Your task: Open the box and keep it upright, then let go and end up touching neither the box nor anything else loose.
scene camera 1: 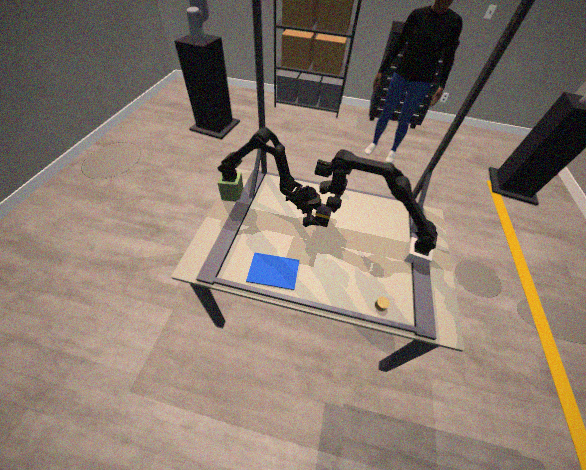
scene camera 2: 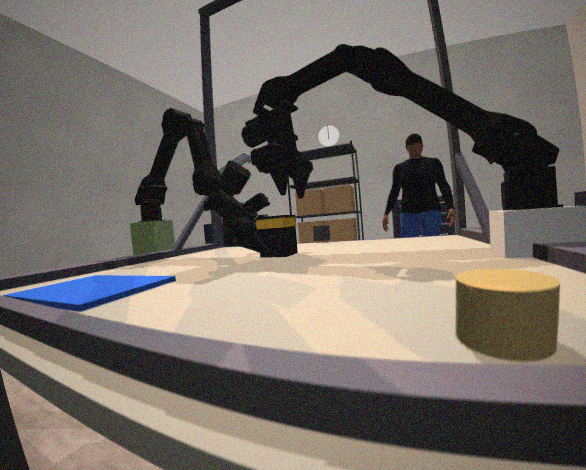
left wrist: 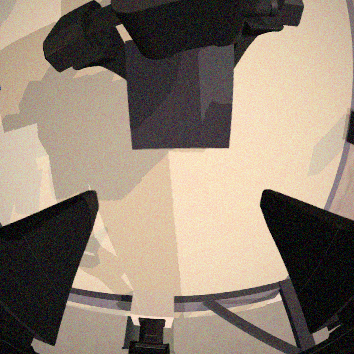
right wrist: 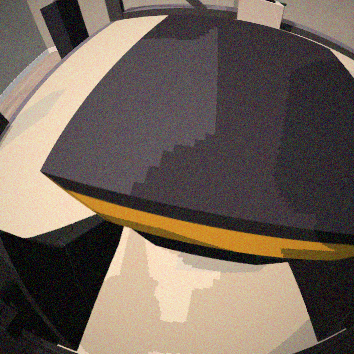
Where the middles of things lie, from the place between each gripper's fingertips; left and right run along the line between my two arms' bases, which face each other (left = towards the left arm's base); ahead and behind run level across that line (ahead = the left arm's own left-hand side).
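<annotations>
The flat blue mat (scene camera 2: 82, 294) lies 10 mm below my right hand, 90 mm to the right of it and 370 mm ahead of it. My left hand is 13 cm above the mat, 37 cm short of it and 16 cm to the left of it.
</annotations>
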